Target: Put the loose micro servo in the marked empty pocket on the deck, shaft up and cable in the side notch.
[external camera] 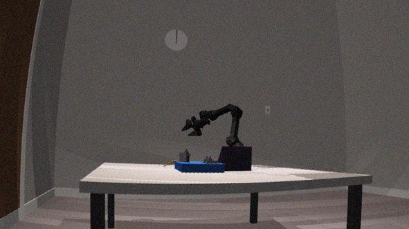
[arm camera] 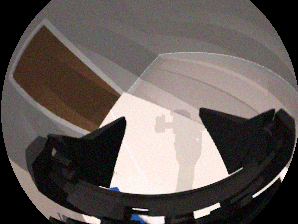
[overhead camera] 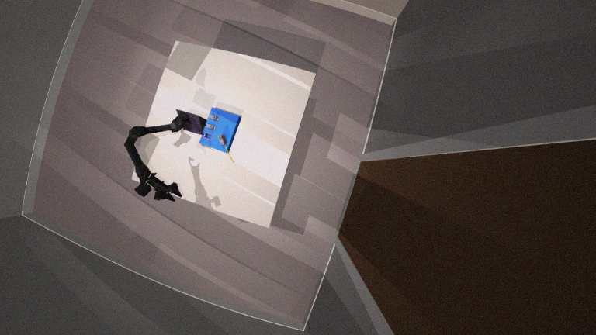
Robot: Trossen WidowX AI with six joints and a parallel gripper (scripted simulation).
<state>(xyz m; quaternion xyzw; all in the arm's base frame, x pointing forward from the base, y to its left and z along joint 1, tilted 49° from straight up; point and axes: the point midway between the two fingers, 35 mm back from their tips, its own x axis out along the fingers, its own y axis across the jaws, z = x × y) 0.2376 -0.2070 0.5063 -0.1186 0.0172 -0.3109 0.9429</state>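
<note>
The blue deck lies 540 mm to the left of my gripper tip, 230 mm below it and 20 mm ahead of it.
</note>
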